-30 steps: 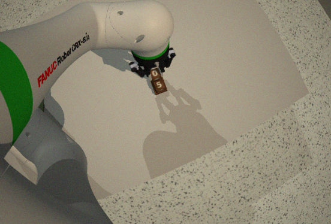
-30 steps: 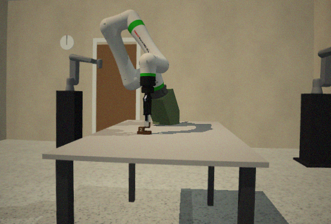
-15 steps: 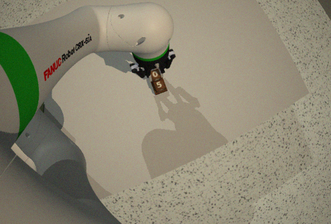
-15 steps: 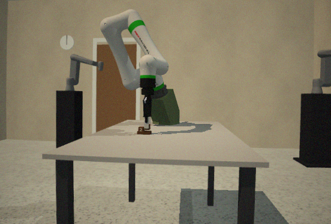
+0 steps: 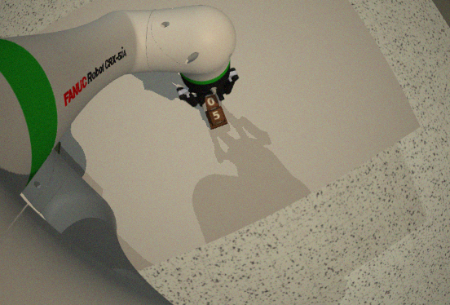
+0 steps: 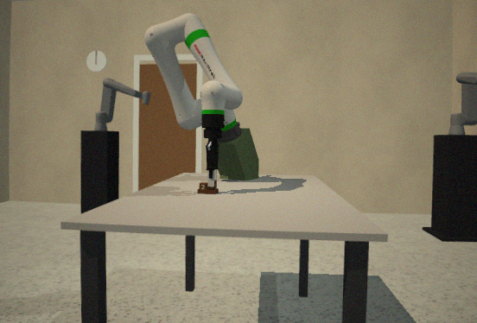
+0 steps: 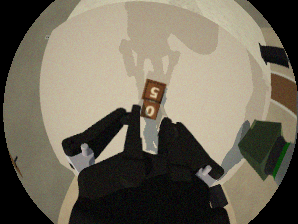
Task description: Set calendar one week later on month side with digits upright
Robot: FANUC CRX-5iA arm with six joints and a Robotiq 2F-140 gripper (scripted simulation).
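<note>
Right now the brown tray is 20 mm to the right of my hand and 50 mm below it.
</note>
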